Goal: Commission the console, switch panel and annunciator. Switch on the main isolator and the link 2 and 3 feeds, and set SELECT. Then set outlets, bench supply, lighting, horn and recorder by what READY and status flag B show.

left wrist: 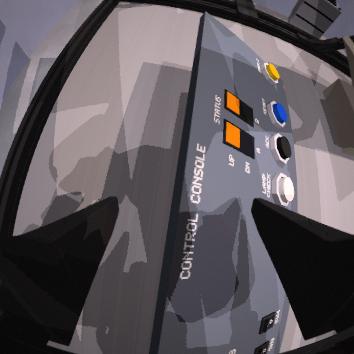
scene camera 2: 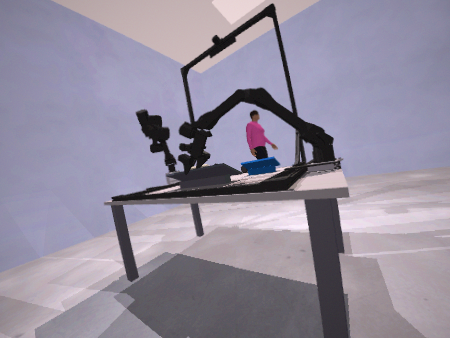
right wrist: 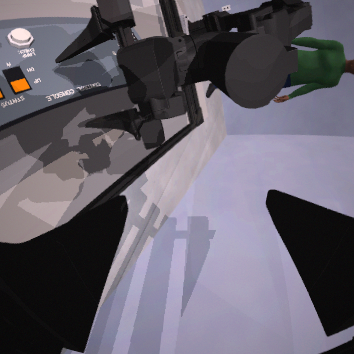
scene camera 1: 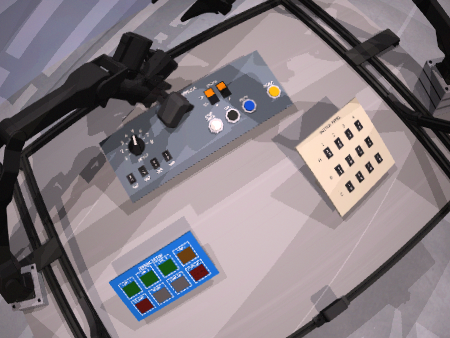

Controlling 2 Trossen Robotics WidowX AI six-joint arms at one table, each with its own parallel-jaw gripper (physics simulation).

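The grey control console has a black SELECT knob, four small switches, two orange-and-black status flags with orange on the UP side, and white, black, blue and yellow buttons. The cream switch panel has rows of black switches too small to read. The blue annunciator shows dark green, brown, red and grey windows. My left gripper is open and empty over the console's title edge. My right gripper is open and empty beyond the table edge.
A black frame runs around the table. A white button is close to one left fingertip in the left wrist view. The left arm crosses above the console's left end. A person in pink stands behind the table.
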